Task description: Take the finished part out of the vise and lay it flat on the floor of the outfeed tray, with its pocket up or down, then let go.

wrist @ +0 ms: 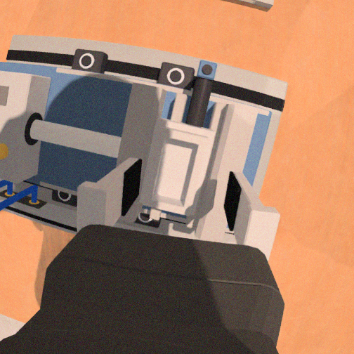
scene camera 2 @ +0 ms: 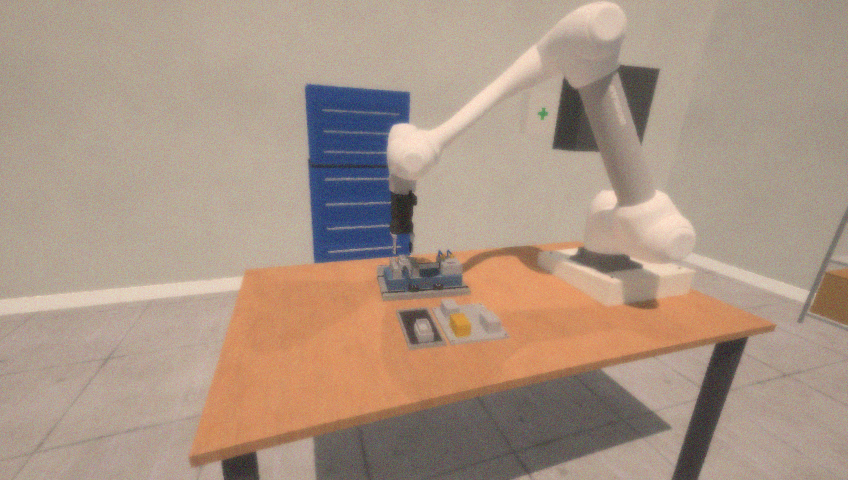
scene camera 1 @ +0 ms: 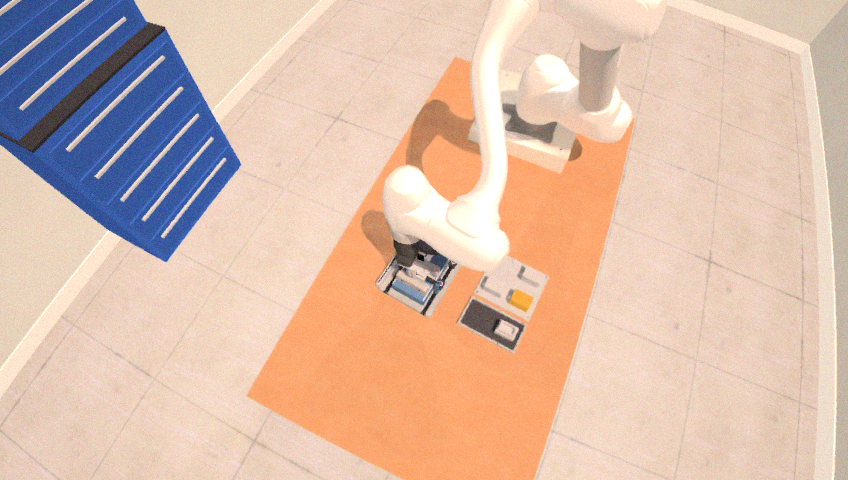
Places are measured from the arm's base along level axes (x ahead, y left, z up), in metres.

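Pixels of known places: gripper, fingertip midpoint: [scene camera 2: 402,252] [scene camera 1: 416,267]; arm's base at its link origin: [scene camera 2: 604,263] [scene camera 1: 534,120].
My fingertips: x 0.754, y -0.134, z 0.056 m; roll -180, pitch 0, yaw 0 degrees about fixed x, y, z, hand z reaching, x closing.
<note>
For each thing: its top centre in the pictures, then the offset to it from my fingertips.
- vise at its top centre: [scene camera 1: 428,252] [scene camera 2: 422,260] 0.071 m back, 0.004 m left, 0.033 m down
- similar pale part at its top centre: [scene camera 2: 423,324] [scene camera 1: 507,328] 0.028 m ahead, 0.308 m left, 0.091 m down
- light plate at its top centre: [scene camera 2: 468,320] [scene camera 1: 512,284] 0.123 m back, 0.275 m left, 0.124 m down
- yellow block at its top centre: [scene camera 2: 460,319] [scene camera 1: 522,298] 0.076 m back, 0.316 m left, 0.088 m down
The finished part [wrist: 175,172] is a pale block in the vise [scene camera 1: 413,289] [scene camera 2: 440,280] [wrist: 90,105], between its two upright jaws, with its rectangular pocket facing up. My gripper [scene camera 2: 402,252] [wrist: 183,183] is open and empty, above the vise. In the wrist view its fingers stand apart near the lower end of the part, one towards each side. In scene camera 1 the arm hides the fingertips. The dark-floored outfeed tray [scene camera 1: 476,318] [scene camera 2: 410,324] lies on the table beside the vise. A similar pale part [scene camera 1: 506,328] [scene camera 2: 422,328] lies at one end of it.
A light plate [scene camera 1: 502,276] [scene camera 2: 484,336] with a yellow block [scene camera 1: 521,300] [scene camera 2: 460,324] and grey blocks adjoins the tray. A black rod [wrist: 200,102] reaches over the vise to the part's far end. Blue bent tubes [wrist: 22,194] stand at the vise's left end in the wrist view.
</note>
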